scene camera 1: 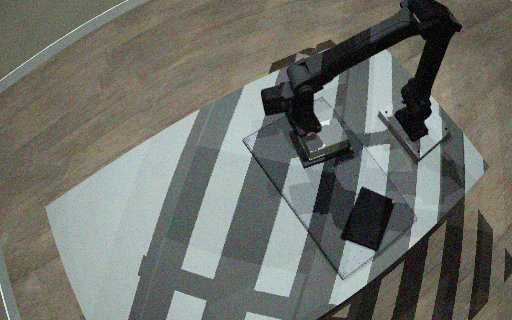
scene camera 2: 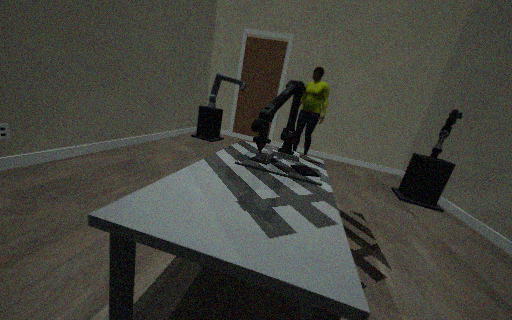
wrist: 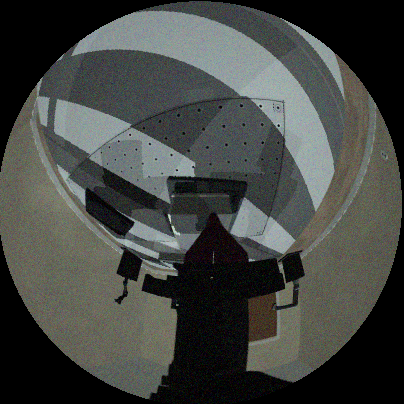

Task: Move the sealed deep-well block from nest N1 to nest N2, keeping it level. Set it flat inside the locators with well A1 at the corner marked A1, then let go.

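Seen in the pictures: gripper, between the fingertips: (scene camera 1: 303, 136) (scene camera 2: 259, 153) (wrist: 212, 215); arm's base, origin of its link: (scene camera 1: 411, 124) (scene camera 2: 285, 152).
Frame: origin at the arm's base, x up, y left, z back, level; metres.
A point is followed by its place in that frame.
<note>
The pale deep-well block (scene camera 1: 327, 142) {x 0.039, y -0.053, z -0.330 m} (wrist: 201, 205) {x 0.022, y -0.089, z -0.386 m} sits in a dark nest (scene camera 1: 316, 163) {x -0.011, y -0.032, z -0.375 m} (wrist: 207, 181) {x -0.008, y -0.098, z -0.404 m} near the arm and looks flat. My gripper (scene camera 1: 313, 131) (scene camera 2: 260, 151) {x 0.035, y -0.103, z -0.382 m} (wrist: 212, 215) {x 0.035, y -0.103, z -0.382 m} is shut and empty, with its fingertips together over the block; whether they touch its top I cannot tell. The other nest (scene camera 1: 369, 219) {x -0.008, y 0.199, z -0.321 m} (scene camera 2: 306, 170) {x -0.007, y 0.209, z -0.326 m} (wrist: 108, 212) {x -0.007, y 0.156, z -0.339 m} is a black rectangle with no block in it. Its locators are too dark to make out. A small pale spot shows at one of its corners in scene camera 1. The nest labels and well A1 cannot be read.
Both nests stand on a thin plate with holes (scene camera 1: 357, 251) {x -0.019, y 0.263, z -0.395 m} (wrist: 207, 135) {x -0.019, y -0.102, z -0.467 m} on a white table (scene camera 1: 100, 225) {x -0.032, y -0.140, z -1.060 m} (scene camera 2: 200, 220) {x -0.032, y -0.033, z -1.133 m}. Striped shadows cross the table. The arm's base plate (scene camera 1: 422, 154) {x -0.001, y 0.114, z -0.034 m} is behind the nests. A person in yellow (scene camera 2: 315, 97) stands beyond the table.
</note>
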